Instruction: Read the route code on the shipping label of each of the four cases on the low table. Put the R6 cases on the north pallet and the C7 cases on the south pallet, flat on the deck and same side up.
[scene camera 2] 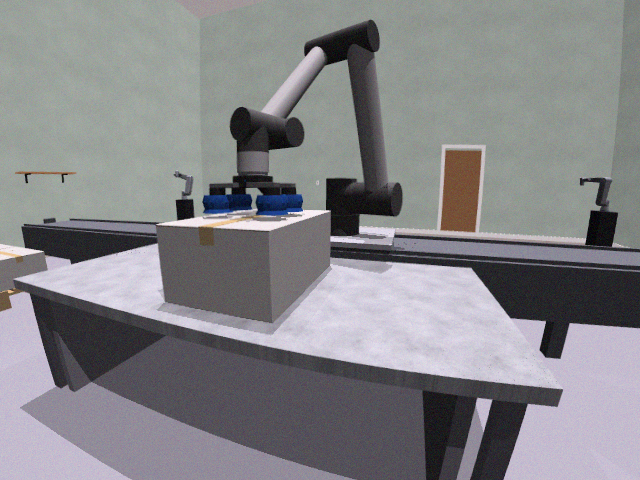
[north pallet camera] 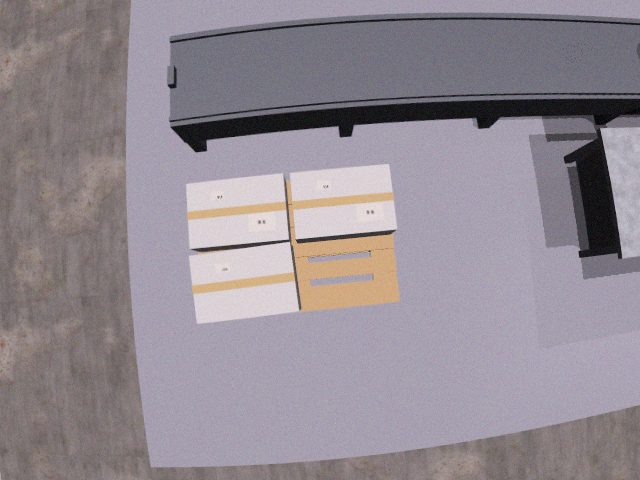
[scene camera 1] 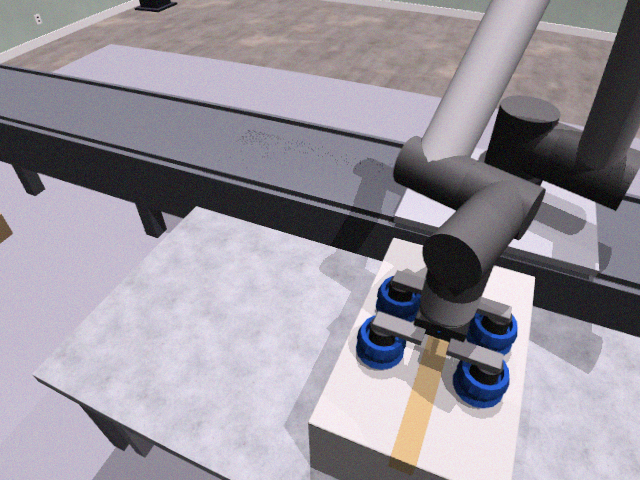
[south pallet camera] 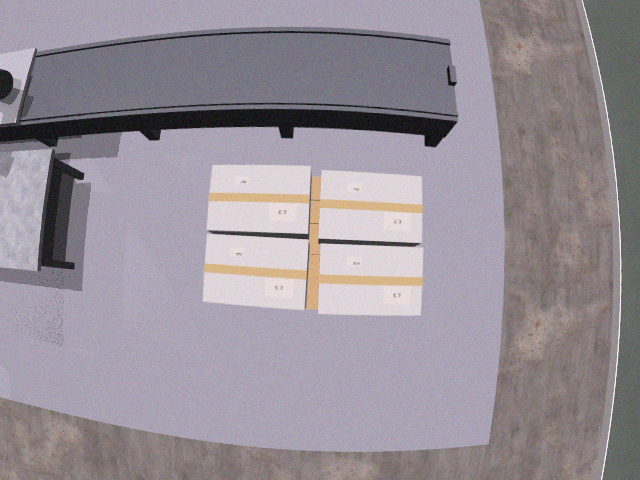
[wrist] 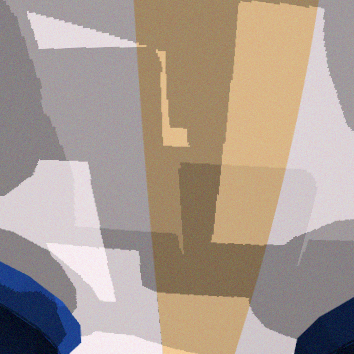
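Pixels of known places: hand at its tool point: (scene camera 2: 253, 211) (scene camera 1: 435, 342) (wrist: 195, 246); arm's base at its link origin: (scene camera 2: 340, 233).
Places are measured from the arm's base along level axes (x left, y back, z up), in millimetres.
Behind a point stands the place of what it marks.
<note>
A closed white case (scene camera 1: 361, 408) {x -193, y -1134, z 203 mm} (scene camera 2: 217, 271) {x -61, y -1200, z 84 mm} with a tan tape strip stands flat on the low table (scene camera 1: 180, 320) {x -806, y -973, z -40 mm} (scene camera 2: 408, 315) {x 437, y -1051, z -40 mm}; no route code shows on its visible faces. My gripper (scene camera 1: 436, 338) {x -95, y -940, z 220 mm} (scene camera 2: 253, 205) {x -95, y -940, z 220 mm}, four blue cups, is open and hangs a very small gap above the case's top. On the north pallet (north pallet camera: 346, 294) {x -2717, y -1324, z -427 mm}, two cases (north pallet camera: 227, 232) {x -3356, y -917, z -183 mm} (north pallet camera: 330, 222) {x -2780, y -916, z -181 mm} carry labels that look like R6; a third case (north pallet camera: 242, 302) {x -3294, y -1310, z -131 mm} shows no large label on top. On the south pallet (south pallet camera: 313, 242) {x 2457, y -1002, z -426 mm}, several cases, among them one (south pallet camera: 232, 219) {x 2013, y -923, z -152 mm} labelled C7, lie flat, tape up; some codes are blurred.
The floor rail (scene camera 1: 206, 134) (north pallet camera: 403, 59) (south pallet camera: 248, 69) runs behind the table, with the arm's carriage (scene camera 2: 361, 238) {x 164, y -155, z 0 mm} on it. Two small robots stand on black pedestals (scene camera 2: 185, 208) (scene camera 2: 601, 227) in the background.
</note>
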